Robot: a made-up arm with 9 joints.
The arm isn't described. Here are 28 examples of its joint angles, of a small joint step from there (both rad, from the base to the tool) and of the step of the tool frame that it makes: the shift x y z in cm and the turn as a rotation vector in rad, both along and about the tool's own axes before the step.
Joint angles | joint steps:
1: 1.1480 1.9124 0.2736 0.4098 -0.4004 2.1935 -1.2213 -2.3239 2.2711 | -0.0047 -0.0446 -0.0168 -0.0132 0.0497 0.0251 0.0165 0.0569 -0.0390
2: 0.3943 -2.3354 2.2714 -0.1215 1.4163 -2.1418 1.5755 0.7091 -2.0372 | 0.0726 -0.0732 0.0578 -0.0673 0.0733 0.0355 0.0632 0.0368 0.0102
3: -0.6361 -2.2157 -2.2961 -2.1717 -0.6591 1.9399 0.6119 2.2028 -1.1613 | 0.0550 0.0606 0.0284 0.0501 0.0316 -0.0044 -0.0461 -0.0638 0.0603
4: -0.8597 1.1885 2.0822 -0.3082 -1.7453 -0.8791 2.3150 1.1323 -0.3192 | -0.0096 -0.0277 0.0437 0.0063 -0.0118 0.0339 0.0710 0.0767 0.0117
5: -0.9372 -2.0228 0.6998 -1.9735 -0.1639 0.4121 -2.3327 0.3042 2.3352 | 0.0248 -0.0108 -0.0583 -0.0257 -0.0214 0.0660 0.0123 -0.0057 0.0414
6: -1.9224 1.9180 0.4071 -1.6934 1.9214 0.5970 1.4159 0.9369 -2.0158 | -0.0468 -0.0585 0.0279 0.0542 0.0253 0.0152 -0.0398 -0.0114 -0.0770
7: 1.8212 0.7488 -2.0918 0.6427 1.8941 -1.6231 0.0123 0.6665 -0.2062 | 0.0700 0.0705 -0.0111 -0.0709 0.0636 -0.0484 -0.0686 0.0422 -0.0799
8: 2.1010 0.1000 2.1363 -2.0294 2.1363 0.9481 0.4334 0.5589 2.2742 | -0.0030 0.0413 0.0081 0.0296 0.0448 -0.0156 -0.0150 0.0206 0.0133
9: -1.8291 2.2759 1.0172 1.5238 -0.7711 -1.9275 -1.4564 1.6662 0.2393 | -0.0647 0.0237 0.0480 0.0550 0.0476 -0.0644 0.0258 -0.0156 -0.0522
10: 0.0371 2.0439 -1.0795 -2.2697 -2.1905 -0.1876 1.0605 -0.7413 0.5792 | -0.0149 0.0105 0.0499 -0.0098 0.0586 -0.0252 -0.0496 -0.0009 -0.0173
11: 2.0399 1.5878 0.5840 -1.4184 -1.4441 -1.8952 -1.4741 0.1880 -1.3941 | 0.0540 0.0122 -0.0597 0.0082 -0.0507 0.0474 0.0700 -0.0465 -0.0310
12: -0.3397 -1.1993 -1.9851 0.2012 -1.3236 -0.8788 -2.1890 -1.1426 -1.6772 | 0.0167 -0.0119 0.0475 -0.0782 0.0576 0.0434 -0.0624 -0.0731 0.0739
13: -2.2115 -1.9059 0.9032 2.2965 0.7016 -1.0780 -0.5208 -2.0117 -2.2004 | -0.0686 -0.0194 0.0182 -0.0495 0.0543 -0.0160 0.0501 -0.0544 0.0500
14: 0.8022 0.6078 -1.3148 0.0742 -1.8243 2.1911 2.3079 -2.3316 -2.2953 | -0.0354 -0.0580 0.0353 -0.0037 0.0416 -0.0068 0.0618 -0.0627 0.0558
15: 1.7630 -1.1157 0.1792 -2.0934 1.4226 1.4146 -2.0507 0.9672 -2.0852 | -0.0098 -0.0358 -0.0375 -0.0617 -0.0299 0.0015 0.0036 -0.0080 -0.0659
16: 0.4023 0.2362 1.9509 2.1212 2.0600 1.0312 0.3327 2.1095 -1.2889 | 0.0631 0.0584 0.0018 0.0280 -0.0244 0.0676 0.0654 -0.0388 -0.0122
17: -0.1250 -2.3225 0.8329 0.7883 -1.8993 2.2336 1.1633 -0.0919 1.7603 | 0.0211 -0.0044 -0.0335 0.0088 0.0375 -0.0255 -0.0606 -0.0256 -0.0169
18: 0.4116 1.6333 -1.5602 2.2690 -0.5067 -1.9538 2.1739 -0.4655 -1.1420 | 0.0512 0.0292 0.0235 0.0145 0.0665 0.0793 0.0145 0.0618 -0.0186
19: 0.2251 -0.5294 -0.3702 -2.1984 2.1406 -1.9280 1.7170 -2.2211 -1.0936 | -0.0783 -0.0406 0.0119 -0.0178 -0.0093 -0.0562 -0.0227 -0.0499 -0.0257
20: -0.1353 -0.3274 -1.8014 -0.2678 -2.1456 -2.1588 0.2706 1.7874 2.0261 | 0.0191 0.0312 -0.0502 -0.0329 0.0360 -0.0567 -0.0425 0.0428 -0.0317
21: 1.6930 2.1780 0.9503 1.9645 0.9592 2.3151 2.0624 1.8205 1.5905 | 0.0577 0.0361 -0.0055 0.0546 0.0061 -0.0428 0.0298 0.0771 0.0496
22: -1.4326 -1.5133 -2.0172 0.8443 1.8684 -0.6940 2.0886 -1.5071 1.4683 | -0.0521 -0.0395 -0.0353 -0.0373 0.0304 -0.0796 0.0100 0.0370 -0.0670
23: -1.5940 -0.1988 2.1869 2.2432 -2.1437 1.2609 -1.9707 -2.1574 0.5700 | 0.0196 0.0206 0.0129 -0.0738 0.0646 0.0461 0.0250 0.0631 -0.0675
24: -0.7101 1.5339 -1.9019 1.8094 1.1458 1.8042 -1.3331 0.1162 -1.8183 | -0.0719 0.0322 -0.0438 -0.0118 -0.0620 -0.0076 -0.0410 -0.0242 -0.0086
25: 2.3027 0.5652 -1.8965 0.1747 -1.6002 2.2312 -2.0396 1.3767 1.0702 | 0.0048 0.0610 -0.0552 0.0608 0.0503 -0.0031 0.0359 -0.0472 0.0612
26: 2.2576 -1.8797 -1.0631 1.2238 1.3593 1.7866 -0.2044 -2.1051 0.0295 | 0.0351 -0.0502 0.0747 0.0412 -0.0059 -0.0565 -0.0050 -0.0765 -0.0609
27: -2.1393 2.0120 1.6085 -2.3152 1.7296 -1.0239 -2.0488 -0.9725 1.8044 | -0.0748 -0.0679 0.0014 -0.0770 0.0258 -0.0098 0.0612 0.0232 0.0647
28: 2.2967 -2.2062 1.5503 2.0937 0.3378 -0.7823 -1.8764 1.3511 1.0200 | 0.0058 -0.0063 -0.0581 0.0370 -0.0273 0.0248 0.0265 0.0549 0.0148
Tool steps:
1: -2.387 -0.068 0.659 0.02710 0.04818 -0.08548
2: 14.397 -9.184 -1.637 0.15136 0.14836 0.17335
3: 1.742 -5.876 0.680 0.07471 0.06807 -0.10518
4: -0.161 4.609 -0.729 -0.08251 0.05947 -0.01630
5: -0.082 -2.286 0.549 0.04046 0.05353 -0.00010
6: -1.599 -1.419 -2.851 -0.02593 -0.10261 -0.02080
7: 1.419 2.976 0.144 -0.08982 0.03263 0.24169
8: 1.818 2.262 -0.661 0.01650 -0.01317 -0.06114
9: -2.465 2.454 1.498 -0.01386 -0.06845 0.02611
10: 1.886 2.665 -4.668 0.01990 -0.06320 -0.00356
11: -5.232 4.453 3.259 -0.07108 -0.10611 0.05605
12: 3.129 -1.407 -2.659 0.02768 0.02983 -0.13733
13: -2.757 4.339 -2.795 -0.01421 -0.09576 -0.07007
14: -5.651 -1.696 -2.802 -0.00524 0.06416 -0.13767
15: -2.798 -0.099 -1.609 0.04883 -0.07631 -0.01305
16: -6.455 -11.632 0.311 0.18084 -0.02817 -0.05283
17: 0.373 2.771 1.564 -0.10487 -0.02625 0.02638
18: 10.116 1.872 2.311 -0.05034 0.05998 0.17231
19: 0.207 -3.567 -4.123 0.13446 0.06569 -0.05727
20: -2.020 3.843 1.090 -0.04283 -0.12548 -0.08810
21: 3.838 -1.366 2.173 0.07845 0.15189 -0.13121
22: 0.002 -2.041 1.503 -0.11393 -0.15484 0.04209
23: -9.089 8.136 9.563 -0.16975 -0.12671 -0.06994
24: -0.729 1.418 -5.263 0.01715 -0.08102 -0.09516
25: 3.145 -1.973 0.918 0.03287 0.03612 -0.00786
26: -8.226 -2.704 -3.273 0.10117 -0.04726 -0.10763
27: -4.236 2.147 -0.248 -0.06062 -0.09615 0.08964
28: -4.835 -1.609 0.386 -0.01174 -0.00675 -0.13469
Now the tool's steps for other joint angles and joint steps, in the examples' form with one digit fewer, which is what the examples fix.
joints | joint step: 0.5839 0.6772 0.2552 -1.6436 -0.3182 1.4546 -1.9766 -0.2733 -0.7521 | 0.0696 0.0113 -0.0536 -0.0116 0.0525 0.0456 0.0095 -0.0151 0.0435
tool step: 3.80 -4.10 -0.02 -0.0152 0.0935 -0.0517
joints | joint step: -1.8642 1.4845 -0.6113 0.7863 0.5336 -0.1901 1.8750 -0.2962 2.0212 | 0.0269 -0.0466 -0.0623 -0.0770 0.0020 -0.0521 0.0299 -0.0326 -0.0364
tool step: -7.61 -2.78 -1.36 0.0392 -0.0855 -0.0071
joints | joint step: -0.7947 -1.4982 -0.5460 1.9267 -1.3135 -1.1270 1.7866 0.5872 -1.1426 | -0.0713 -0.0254 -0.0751 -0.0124 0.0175 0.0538 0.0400 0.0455 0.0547
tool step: 6.29 2.99 3.38 -0.0168 0.1692 -0.0179
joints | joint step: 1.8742 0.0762 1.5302 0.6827 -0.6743 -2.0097 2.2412 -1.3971 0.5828 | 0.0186 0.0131 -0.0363 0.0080 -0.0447 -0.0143 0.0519 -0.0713 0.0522
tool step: 0.56 -4.82 -2.81 0.1235 -0.0091 -0.0120
